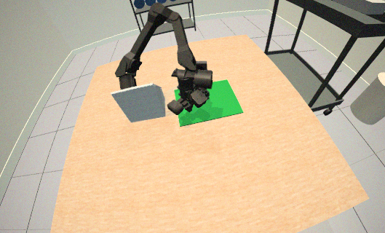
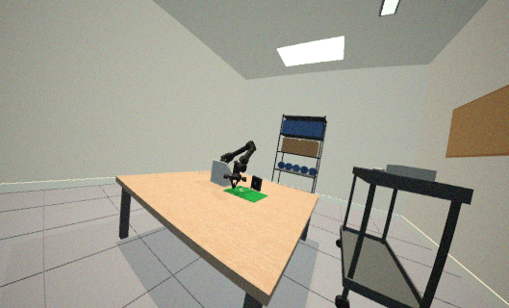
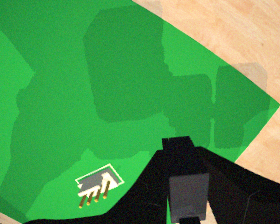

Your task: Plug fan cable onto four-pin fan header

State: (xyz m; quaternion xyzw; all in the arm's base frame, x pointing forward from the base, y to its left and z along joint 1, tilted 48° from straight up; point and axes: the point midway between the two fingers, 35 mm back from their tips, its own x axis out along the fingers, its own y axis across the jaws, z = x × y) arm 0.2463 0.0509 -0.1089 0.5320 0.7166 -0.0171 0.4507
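My gripper tip is now 70 mm to the right of the four-pin fan header, 30 mm short of it and 30 mm above it. Round my gripper tip: green board (90 mm ahead, 60 mm to the left, 40 mm below); black square fan (230 mm to the left, 70 mm ahead, 30 mm above); dark fan plug (10 mm to the left, 10 mm behind, 10 mm above).
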